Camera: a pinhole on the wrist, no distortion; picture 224 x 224 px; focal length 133.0 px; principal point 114.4 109.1 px. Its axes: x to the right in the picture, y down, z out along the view. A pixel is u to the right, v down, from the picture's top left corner.
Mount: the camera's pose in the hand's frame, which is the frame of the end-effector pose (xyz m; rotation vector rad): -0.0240 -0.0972 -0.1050 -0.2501 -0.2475 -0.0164
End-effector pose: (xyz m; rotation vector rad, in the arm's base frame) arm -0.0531 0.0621 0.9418 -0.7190 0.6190 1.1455
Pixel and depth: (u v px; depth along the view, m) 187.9 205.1 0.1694
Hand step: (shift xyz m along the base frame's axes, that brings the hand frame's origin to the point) -0.0485 0.0707 -0.0065
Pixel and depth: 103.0 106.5 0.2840
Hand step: 0.0082 0.0461 0.1924
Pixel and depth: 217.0 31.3 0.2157
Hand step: 0.1920 0.1377 0.0765
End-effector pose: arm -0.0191 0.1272 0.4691 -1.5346 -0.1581 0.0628
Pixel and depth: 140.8 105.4 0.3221
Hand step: -0.0714 0.2064 0.0289
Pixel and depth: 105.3 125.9 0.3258
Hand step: -0.1455 0.1672 -0.0252
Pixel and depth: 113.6 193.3 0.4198
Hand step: -0.1299 0.2153 -0.2642
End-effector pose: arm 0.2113 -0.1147 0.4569 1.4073 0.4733 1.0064
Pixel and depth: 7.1 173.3 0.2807
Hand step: -0.1353 -0.2984 0.0208
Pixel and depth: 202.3 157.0 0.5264
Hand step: 0.3789 -0.1238 0.3343
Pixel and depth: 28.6 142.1 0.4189
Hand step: -0.0764 -0.4346 0.0226
